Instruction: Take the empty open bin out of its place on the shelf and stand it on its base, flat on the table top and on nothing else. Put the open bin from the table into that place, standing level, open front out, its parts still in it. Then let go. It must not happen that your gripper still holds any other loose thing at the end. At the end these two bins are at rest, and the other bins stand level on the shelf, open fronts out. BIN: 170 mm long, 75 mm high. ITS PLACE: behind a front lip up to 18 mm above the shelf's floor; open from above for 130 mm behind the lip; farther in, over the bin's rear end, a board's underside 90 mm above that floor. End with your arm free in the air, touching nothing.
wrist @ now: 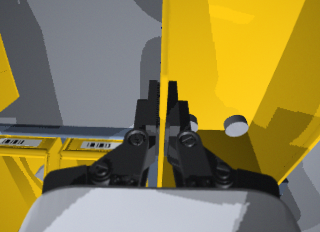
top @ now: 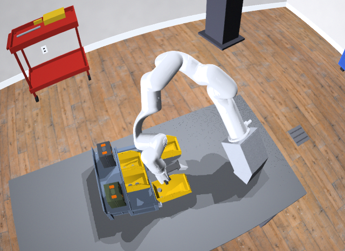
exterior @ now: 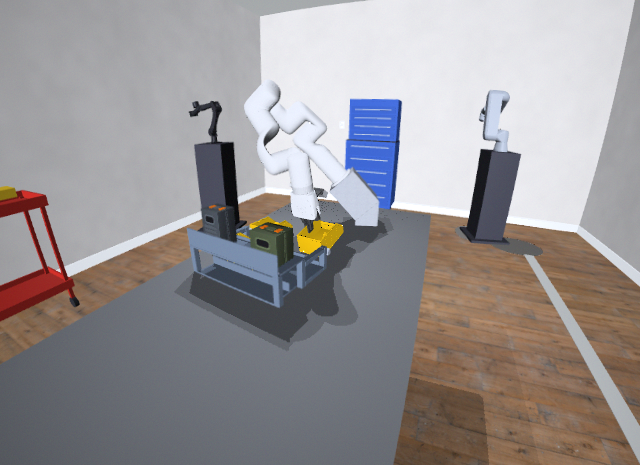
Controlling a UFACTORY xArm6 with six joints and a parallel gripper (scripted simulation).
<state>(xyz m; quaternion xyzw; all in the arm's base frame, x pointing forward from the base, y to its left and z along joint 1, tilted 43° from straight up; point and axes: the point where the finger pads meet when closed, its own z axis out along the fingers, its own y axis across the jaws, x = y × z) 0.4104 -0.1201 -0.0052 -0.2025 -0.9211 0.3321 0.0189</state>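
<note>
The shelf lip lies 100 mm below my hand, 90 mm to the right of it and 50 mm ahead of it. The rest, counted from my hand: olive box (270 mm ahead, 60 mm to the right, 40 mm above); dark grey box (270 mm to the right, 190 mm ahead, 60 mm above).
</note>
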